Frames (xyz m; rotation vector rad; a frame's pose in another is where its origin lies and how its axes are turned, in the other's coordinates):
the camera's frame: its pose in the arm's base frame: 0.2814 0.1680 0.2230 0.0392 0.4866 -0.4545
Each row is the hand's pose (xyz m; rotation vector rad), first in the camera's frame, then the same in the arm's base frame.
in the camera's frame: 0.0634 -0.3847 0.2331 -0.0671 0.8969 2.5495
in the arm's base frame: 0.2688 -0.2376 0.4272 0.7136 0.9022 2.1756
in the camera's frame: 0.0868 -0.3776 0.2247 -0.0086 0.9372 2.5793
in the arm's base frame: 0.2865 -0.2396 0.4085 0.7800 0.9141 2.2000
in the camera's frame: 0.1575 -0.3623 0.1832 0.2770 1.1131 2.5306
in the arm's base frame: 0.3303 -0.2491 0.3382 1.0700 1.0119 2.1251
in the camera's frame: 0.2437 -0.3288 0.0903 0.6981 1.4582 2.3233
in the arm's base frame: 0.3714 -0.2412 0.2139 1.5098 1.2515 1.9089
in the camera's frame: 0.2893 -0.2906 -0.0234 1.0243 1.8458 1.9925
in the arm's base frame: 0.3734 -0.2094 0.0896 1.8751 1.5713 1.6071
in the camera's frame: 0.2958 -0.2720 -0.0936 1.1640 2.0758 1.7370
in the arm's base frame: 0.3554 -0.1853 0.0232 2.0427 1.7893 1.3790
